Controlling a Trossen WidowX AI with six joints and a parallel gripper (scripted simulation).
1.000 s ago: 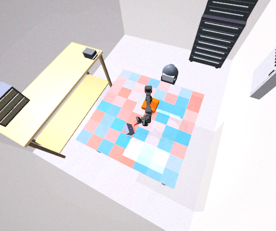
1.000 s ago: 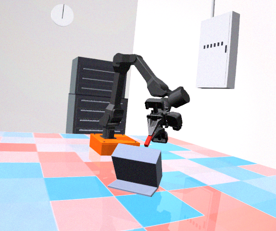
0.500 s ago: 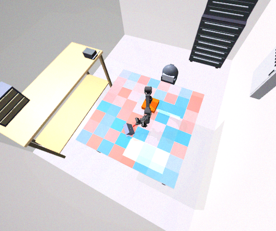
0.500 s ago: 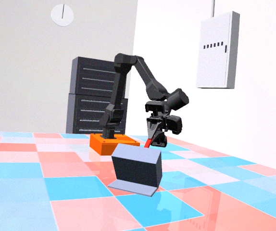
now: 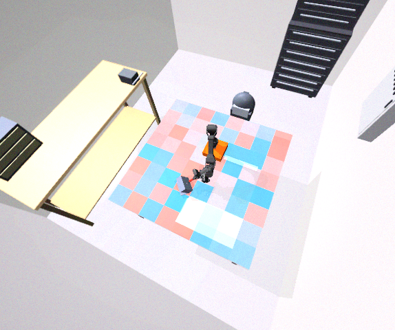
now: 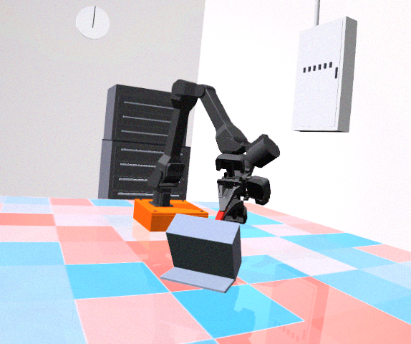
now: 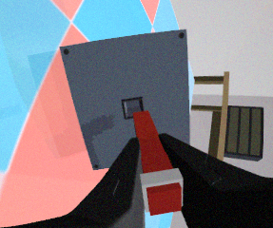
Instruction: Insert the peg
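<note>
The grey sloped panel lies 7 cm to the right of my gripper tip, 6 cm below it and 5 cm ahead of it. From my gripper tip the other things lie so: thin red peg 1 cm to the left, 1 cm behind, 1 cm above.
</note>
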